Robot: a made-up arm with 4 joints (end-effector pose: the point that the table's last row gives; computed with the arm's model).
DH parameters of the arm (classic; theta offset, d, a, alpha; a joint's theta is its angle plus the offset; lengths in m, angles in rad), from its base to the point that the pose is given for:
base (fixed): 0 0 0 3.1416
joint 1: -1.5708 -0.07 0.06 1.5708
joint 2: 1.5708 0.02 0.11 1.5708
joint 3: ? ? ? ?
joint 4: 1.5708 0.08 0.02 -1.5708
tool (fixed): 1.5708 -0.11 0 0
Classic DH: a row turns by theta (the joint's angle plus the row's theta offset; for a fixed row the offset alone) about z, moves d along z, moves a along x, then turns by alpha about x.
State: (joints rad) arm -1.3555 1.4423 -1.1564 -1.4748
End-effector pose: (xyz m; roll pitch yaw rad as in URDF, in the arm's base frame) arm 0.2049 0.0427 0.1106 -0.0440 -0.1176 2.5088
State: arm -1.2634 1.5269 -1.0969 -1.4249
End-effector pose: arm 0.2110 0.0192 0.1329 -0.1259 -0.0391 2.3599
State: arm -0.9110 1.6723 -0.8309 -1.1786
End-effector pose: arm 0.2107 -0.0883 0.1850 -0.4608 0.0749 1.7393
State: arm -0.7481 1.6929 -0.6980 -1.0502
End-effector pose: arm 0.1906 -0.1434 0.2014 -0.6143 0.0784 1.4424
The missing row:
joint 3: 0 -0.18 0.12 -1.5708
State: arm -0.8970 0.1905 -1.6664 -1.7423
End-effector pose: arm 0.0992 0.0590 -0.0920 -0.2882 -1.3579 2.9366
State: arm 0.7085 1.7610 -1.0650 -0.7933
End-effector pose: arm -0.0314 -0.2305 0.2369 -0.8705 0.1662 0.3488
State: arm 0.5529 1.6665 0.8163 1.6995
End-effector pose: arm -0.1290 0.0528 0.3658 2.9472 -0.0697 -1.3669
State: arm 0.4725 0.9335 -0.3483 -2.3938
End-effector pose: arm -0.1343 -0.0933 0.0314 1.4310 -0.2045 -0.1885
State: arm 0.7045 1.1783 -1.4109 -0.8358
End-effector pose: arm 0.0102 -0.2555 0.0883 -0.6692 -0.3872 0.6935
